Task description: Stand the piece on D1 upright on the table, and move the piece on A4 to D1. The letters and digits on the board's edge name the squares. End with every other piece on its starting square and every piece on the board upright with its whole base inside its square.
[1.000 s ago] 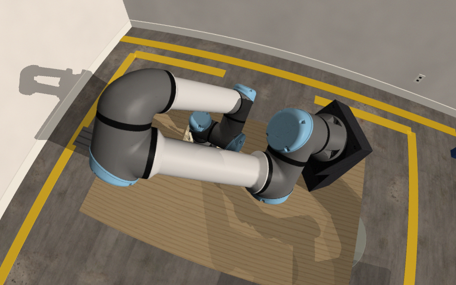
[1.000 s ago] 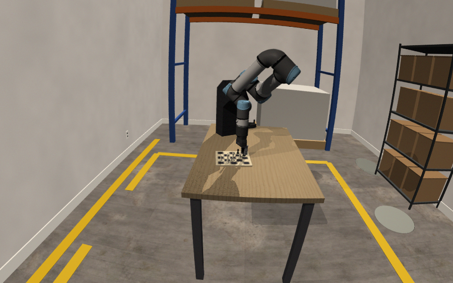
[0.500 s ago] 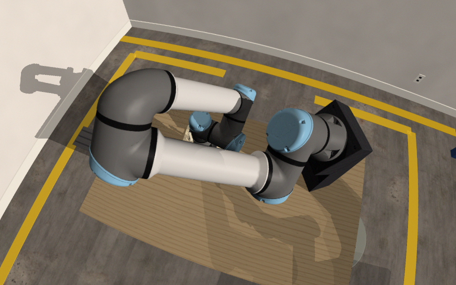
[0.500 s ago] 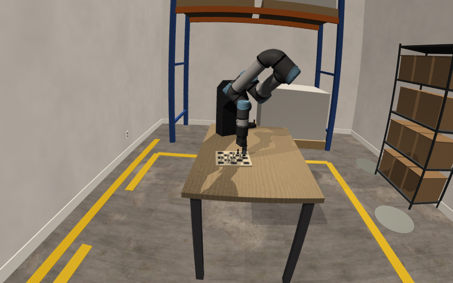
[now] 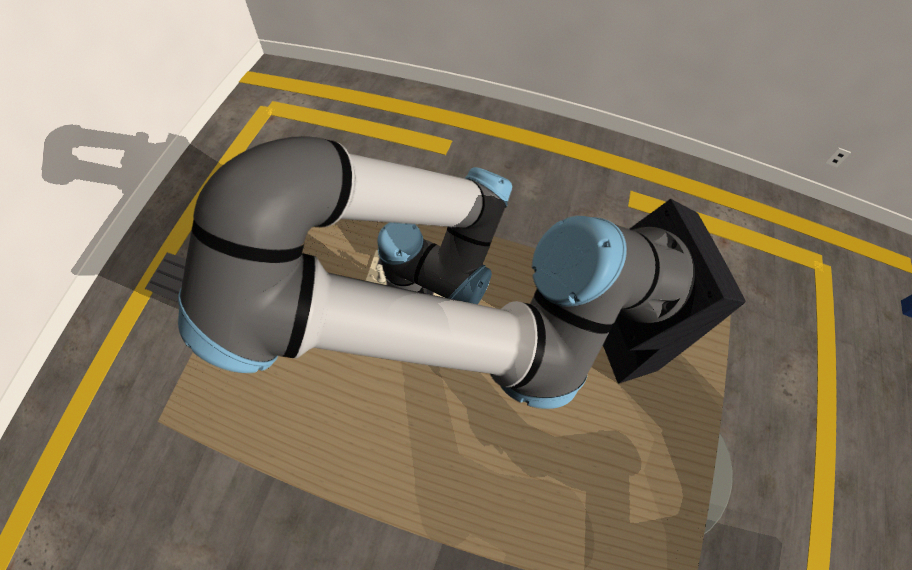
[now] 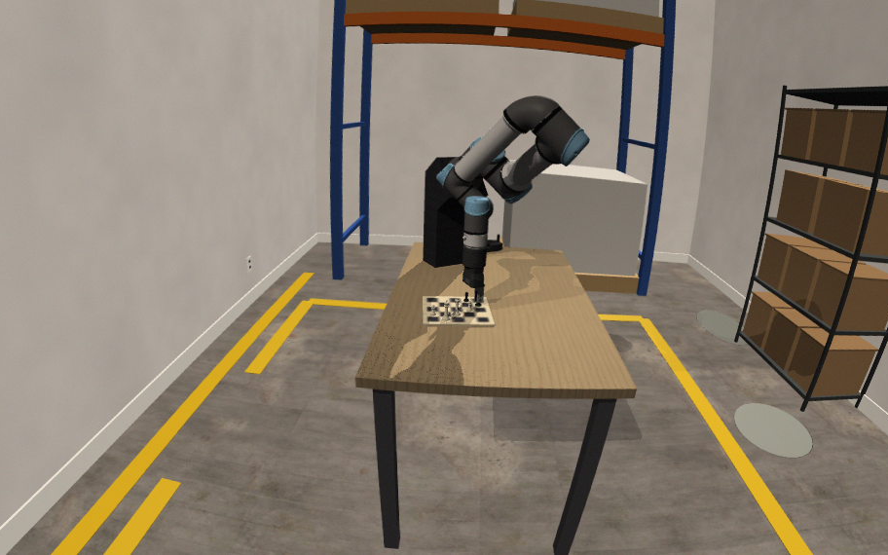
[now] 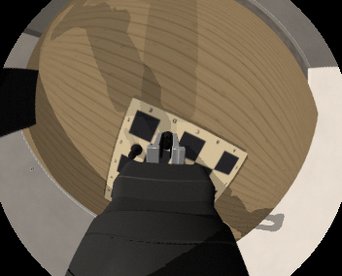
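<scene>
My gripper is now 6 cm to the left of the chessboard, 6 cm short of it and 3 cm above it.
</scene>
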